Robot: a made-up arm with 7 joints. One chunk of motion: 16 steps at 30 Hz.
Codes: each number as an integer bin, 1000 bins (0 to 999) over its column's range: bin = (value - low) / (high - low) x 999, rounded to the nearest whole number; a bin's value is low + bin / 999 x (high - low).
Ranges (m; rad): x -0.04..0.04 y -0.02..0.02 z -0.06..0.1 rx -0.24..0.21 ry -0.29..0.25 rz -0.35..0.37
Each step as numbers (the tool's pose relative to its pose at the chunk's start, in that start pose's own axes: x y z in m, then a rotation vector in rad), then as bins.
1 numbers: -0.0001 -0.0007 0.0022 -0.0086 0.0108 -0.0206
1 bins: 498 482 388 514 556 457
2 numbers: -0.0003 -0.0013 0.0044 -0.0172 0.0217 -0.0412
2 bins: 496 467 402 495 577 428
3 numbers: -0.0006 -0.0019 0.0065 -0.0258 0.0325 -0.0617
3 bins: 492 452 415 476 597 400
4 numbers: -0.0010 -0.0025 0.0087 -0.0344 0.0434 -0.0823
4 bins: 487 437 429 456 617 371
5 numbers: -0.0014 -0.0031 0.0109 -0.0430 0.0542 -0.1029
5 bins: 482 422 443 437 637 343
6 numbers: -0.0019 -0.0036 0.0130 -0.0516 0.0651 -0.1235
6 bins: 476 410 456 418 657 314
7 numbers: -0.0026 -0.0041 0.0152 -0.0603 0.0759 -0.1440
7 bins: 467 397 470 399 677 286
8 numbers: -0.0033 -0.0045 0.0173 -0.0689 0.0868 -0.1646
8 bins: 458 387 483 380 697 257
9 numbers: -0.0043 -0.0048 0.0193 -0.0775 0.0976 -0.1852
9 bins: 446 380 495 361 717 229
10 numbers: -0.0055 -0.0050 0.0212 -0.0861 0.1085 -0.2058
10 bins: 431 375 507 342 737 200
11 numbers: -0.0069 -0.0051 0.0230 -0.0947 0.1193 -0.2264
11 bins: 413 372 518 323 757 171
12 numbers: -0.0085 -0.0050 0.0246 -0.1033 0.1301 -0.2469
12 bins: 393 375 528 303 777 143
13 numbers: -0.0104 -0.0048 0.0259 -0.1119 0.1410 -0.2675
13 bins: 370 380 536 284 797 114
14 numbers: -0.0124 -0.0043 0.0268 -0.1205 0.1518 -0.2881
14 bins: 345 392 542 265 817 86
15 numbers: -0.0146 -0.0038 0.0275 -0.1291 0.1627 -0.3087
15 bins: 317 405 546 246 837 57
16 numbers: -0.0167 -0.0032 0.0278 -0.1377 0.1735 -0.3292
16 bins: 291 420 548 227 857 29
